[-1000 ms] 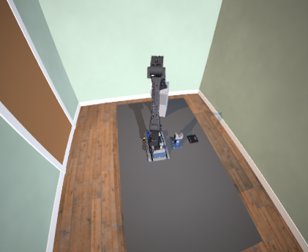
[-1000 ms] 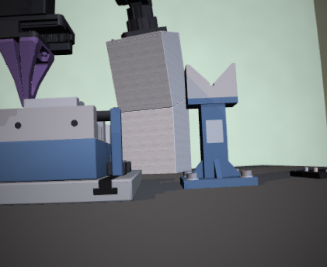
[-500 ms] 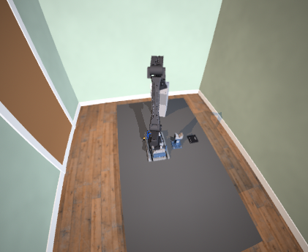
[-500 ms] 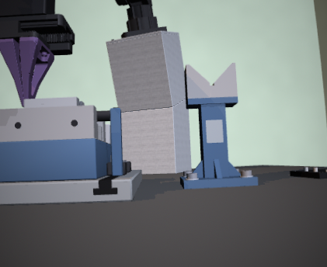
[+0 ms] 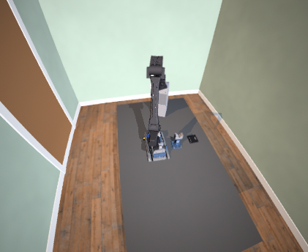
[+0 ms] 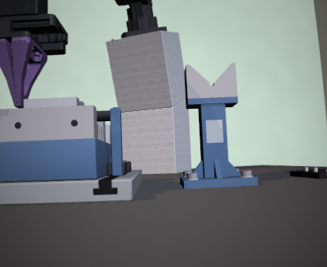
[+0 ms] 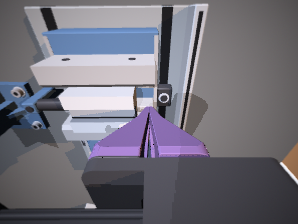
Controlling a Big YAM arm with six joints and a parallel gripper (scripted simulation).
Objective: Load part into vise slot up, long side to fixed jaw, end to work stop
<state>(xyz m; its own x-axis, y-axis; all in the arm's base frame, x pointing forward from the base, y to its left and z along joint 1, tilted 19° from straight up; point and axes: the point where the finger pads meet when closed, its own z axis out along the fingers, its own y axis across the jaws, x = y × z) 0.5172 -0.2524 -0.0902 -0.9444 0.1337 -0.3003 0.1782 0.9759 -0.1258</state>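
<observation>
Right now my hand is 10 mm short of the part, 40 mm to the right of it and 10 mm above it. Also, from my hand: dark work stop rod 20 mm ahead, 90 mm to the left, 20 mm below; then moving jaw 30 mm behind, 50 mm to the left, 30 mm below; then fixed jaw 40 mm ahead, 40 mm to the left, 30 mm below.
</observation>
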